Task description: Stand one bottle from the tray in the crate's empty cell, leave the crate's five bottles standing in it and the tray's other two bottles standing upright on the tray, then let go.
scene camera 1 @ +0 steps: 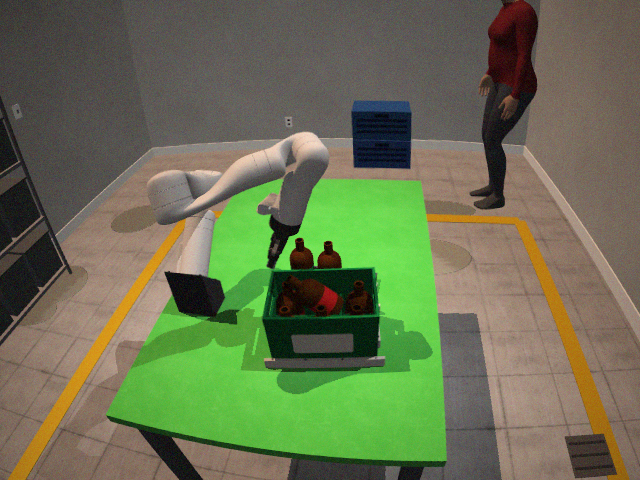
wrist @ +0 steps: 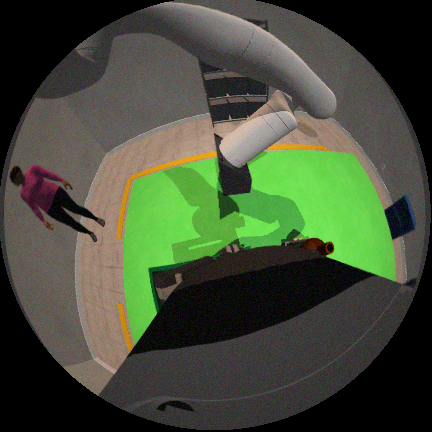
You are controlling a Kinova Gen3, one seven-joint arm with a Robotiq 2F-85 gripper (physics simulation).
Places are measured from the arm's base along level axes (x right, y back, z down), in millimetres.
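Pixels of known places: gripper, fingertip midpoint: [scene camera 1: 270, 266] [wrist: 231, 252]; arm's base, origin of the base link: [scene camera 1: 192, 276] [wrist: 231, 154].
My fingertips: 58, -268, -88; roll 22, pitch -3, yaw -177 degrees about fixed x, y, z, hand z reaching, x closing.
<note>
Ahead of a thing's pixels: the offset from my fingertips to its top centre, as dx, dy, dz. "spot": to the spot under its first point. Level surfaces: height alone.
The green crate {+52, -135, +36} [scene camera 1: 279, 336] [wrist: 153, 290] stands on the table. A brown bottle with a red label [scene camera 1: 313, 293] lies tilted across the crate's top, its neck to the left, over other bottles. Several bottle necks show in the crate, one being a bottle {+4, -224, +48} [scene camera 1: 358, 300] at the right; their cells are partly hidden. Two brown bottles {-197, -41, +51} [scene camera 1: 300, 256] {-181, -129, +51} [scene camera 1: 329, 257] stand upright behind the crate; the tray under them is mostly hidden. One bottle {spot: -186, -24, +89} [wrist: 314, 244] shows in the wrist view. My gripper [scene camera 1: 271, 265] is shut and empty, left of these two bottles, behind the crate's back left corner.
The green table {dz +211} [scene camera 1: 356, 413] [wrist: 330, 200] carries the arm's black base block [scene camera 1: 195, 294] [wrist: 235, 180] to the left of the crate. A pale strip {spot: +155, -143, +188} [scene camera 1: 324, 362] runs along the crate's front foot. Blue crates [scene camera 1: 381, 135] [wrist: 401, 218] and a person in red [scene camera 1: 511, 46] are beyond the table.
</note>
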